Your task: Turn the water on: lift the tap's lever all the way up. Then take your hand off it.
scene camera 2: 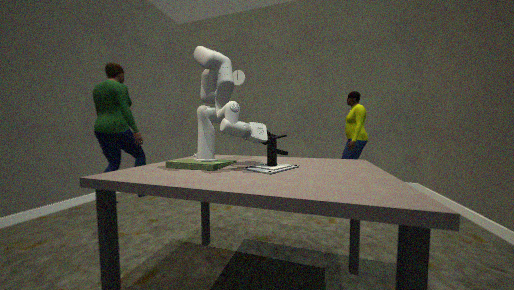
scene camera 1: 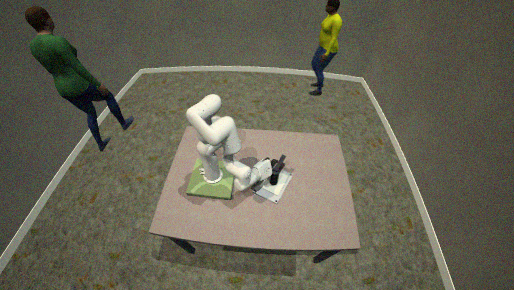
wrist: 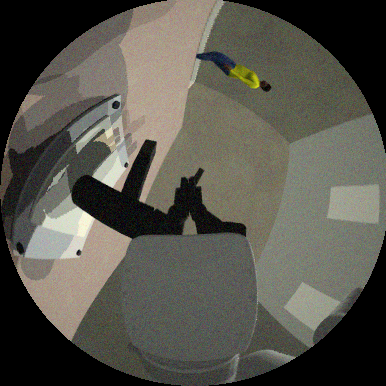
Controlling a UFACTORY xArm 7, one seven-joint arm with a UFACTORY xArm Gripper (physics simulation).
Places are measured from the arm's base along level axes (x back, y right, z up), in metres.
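Pixels of known places: gripper, fingertip midpoint: [scene camera 1: 276, 160] [wrist: 188, 184]; arm's base, origin of the base link: [scene camera 2: 205, 160] [scene camera 1: 213, 175].
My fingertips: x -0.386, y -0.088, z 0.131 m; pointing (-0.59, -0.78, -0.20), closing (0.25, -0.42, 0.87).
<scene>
For each thing: its top centre in the pictures, then the offset to it from my fingertips. "spot": a spot on its surface instead. Level surfaces: height alone.
- black tap, surface spot: [wrist: 112, 206] spot: dy +0.061, dx +0.019, dz -0.071 m
- pale square plate, middle of its top: [wrist: 82, 189] [scene camera 2: 272, 166] [scene camera 1: 273, 182] dy +0.068, dx -0.004, dz -0.142 m
- lever, middle of its top: [wrist: 191, 201] [scene camera 2: 278, 134] [scene camera 1: 280, 161] dy +0.017, dx -0.023, dz +0.016 m
- pinkish table, its level: dz -0.154 m
The black tap [scene camera 1: 274, 178] [scene camera 2: 271, 154] [wrist: 112, 206] stands upright on a pale square plate [scene camera 1: 268, 196] [scene camera 2: 271, 171] [wrist: 50, 245]. Its spout [scene camera 2: 282, 152] [wrist: 141, 167] points away from the arm. The lever [scene camera 1: 282, 160] [scene camera 2: 281, 135] [wrist: 200, 175] sticks out past the fingers at the top of the tap and looks nearly level in scene camera 2. My gripper [scene camera 2: 273, 135] [wrist: 188, 184] is shut and empty, low at the top of the tap, by the lever's root. The black fingers overlap the tap, so contact and the lever's exact tilt are hard to tell.
The arm stands on a green base block [scene camera 1: 210, 190] [scene camera 2: 192, 165] on the pinkish table [scene camera 1: 250, 225] [scene camera 2: 300, 192] [wrist: 155, 65]. A person in green [scene camera 1: 62, 65] [scene camera 2: 112, 110] stands at the left, and one in yellow [scene camera 1: 330, 35] [scene camera 2: 356, 122] [wrist: 245, 76] beyond the table.
</scene>
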